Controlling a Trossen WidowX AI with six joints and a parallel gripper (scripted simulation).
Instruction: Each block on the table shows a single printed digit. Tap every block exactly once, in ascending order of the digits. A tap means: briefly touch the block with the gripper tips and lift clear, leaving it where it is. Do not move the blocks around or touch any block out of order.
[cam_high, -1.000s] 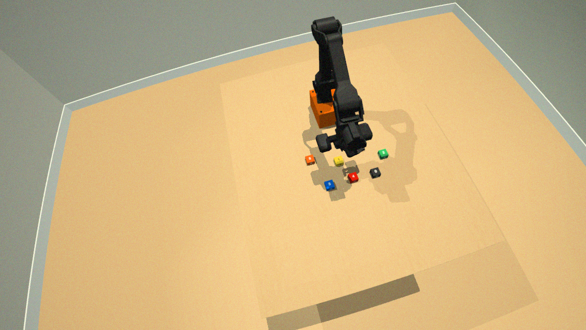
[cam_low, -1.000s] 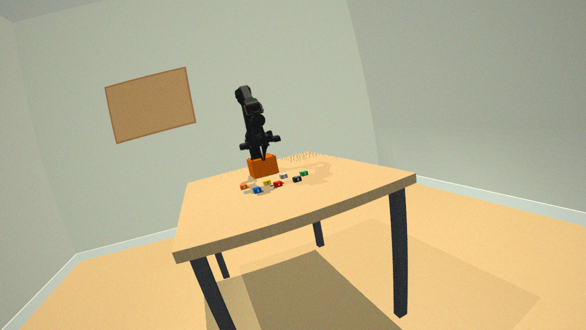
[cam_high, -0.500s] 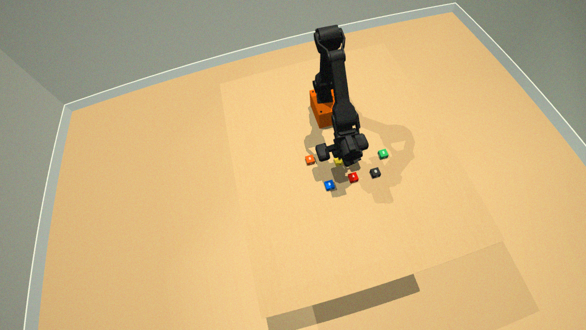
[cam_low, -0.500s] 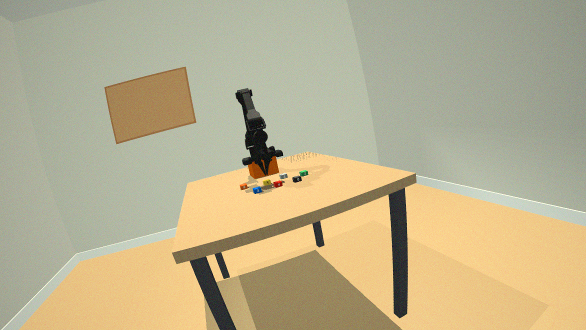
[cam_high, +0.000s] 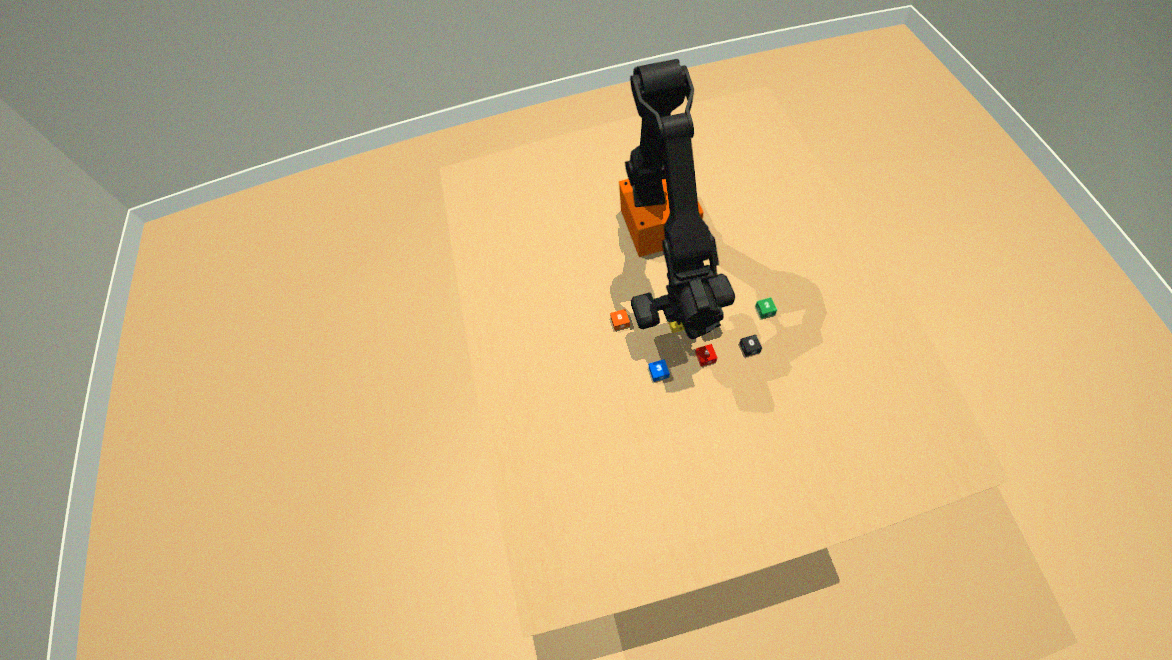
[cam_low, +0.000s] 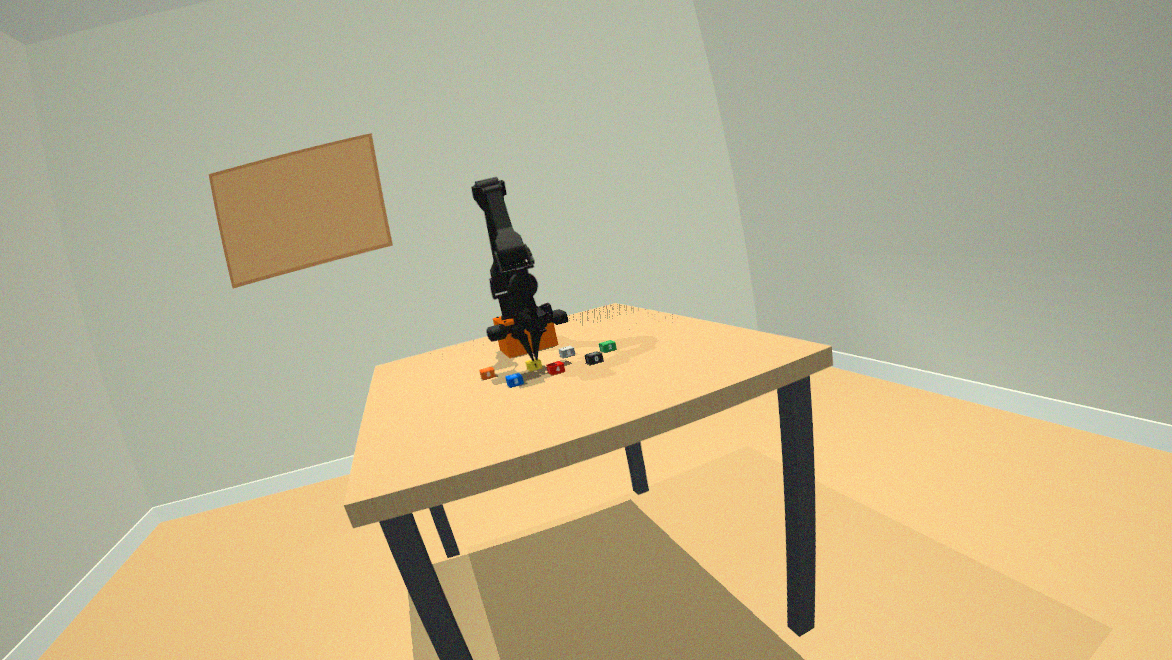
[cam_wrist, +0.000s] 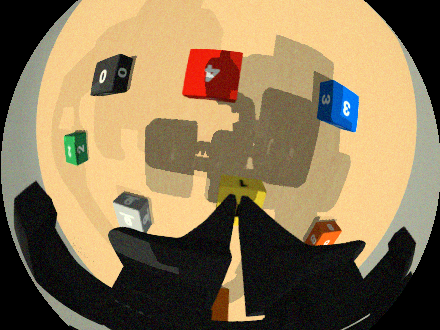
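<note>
Right now my gripper tip is 10 mm past the yellow block and 10 mm above it. Also, from my gripper tip: red block: 70 mm ahead, 40 mm to the left, 10 mm below; grey block: 60 mm behind, 80 mm to the left, 10 mm below; blue block: 90 mm ahead, 50 mm to the right, 10 mm below.
</note>
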